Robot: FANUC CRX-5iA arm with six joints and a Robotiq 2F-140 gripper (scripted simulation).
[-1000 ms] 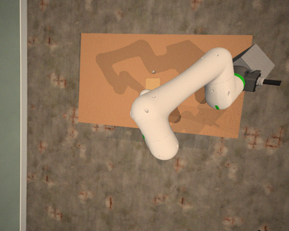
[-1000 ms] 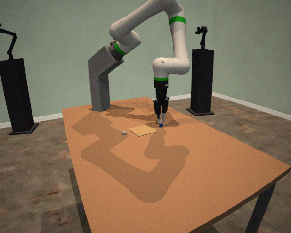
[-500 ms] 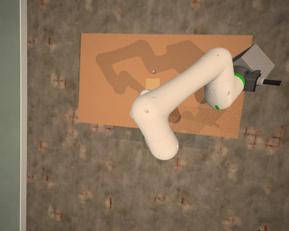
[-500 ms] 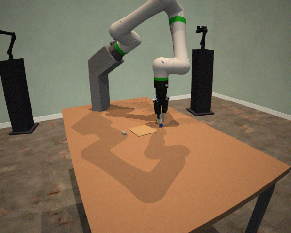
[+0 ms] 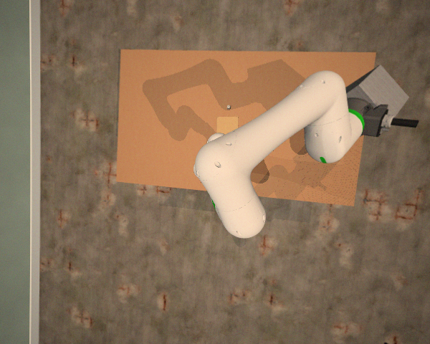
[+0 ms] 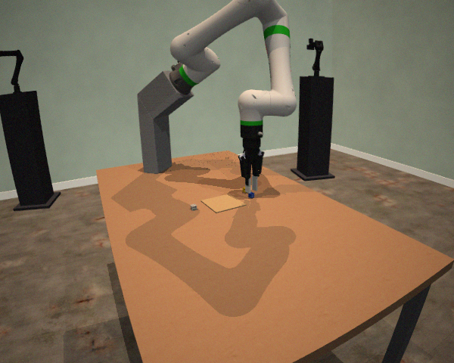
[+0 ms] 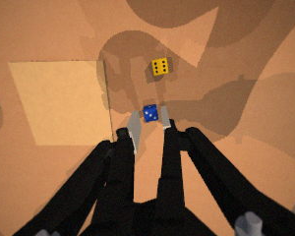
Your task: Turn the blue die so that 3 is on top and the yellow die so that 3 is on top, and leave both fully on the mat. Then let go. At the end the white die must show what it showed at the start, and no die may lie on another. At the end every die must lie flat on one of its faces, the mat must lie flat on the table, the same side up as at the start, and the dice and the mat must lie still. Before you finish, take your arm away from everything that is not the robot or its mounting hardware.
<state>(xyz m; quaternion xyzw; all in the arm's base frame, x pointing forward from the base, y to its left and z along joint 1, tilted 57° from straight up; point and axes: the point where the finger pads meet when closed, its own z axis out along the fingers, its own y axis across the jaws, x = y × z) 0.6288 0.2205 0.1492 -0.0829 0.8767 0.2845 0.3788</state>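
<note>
The blue die lies 5 cm below my hand. Round my hand: yellow die: 7 cm behind, 5 cm below, 1 cm to the right; white die: 26 cm to the right, 7 cm ahead, 5 cm below; tan mat: 13 cm to the right, 6 cm below, 4 cm ahead.
</note>
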